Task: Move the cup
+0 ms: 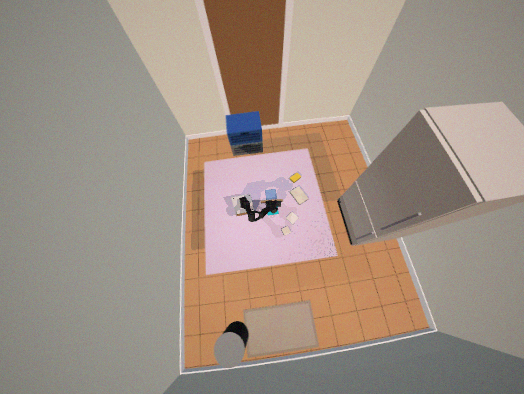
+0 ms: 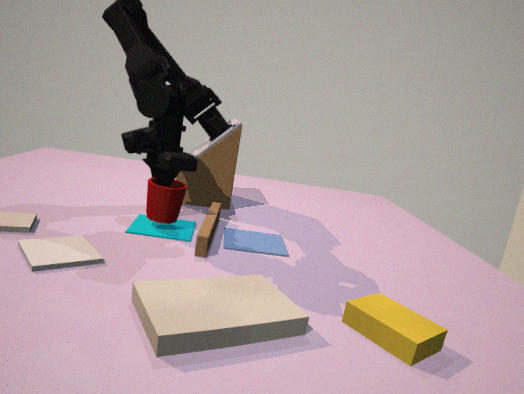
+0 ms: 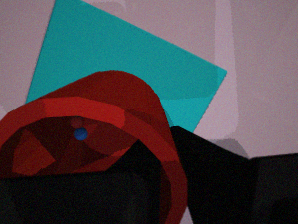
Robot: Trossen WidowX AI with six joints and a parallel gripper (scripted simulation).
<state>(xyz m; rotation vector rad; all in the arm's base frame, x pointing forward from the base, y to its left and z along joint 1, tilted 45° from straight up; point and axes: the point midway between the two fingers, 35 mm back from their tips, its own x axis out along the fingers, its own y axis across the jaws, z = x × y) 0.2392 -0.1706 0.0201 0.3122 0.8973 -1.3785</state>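
The blue marble is 40 mm ahead of my gripper tip, 20 mm to the left of it and 20 mm below it. Also, from my gripper tip: red cup (30 mm ahead, 10 mm to the left); cyan pad (60 mm below, 30 mm ahead, 10 mm to the left); wooden bar (100 mm to the left, 50 mm ahead, 40 mm below).
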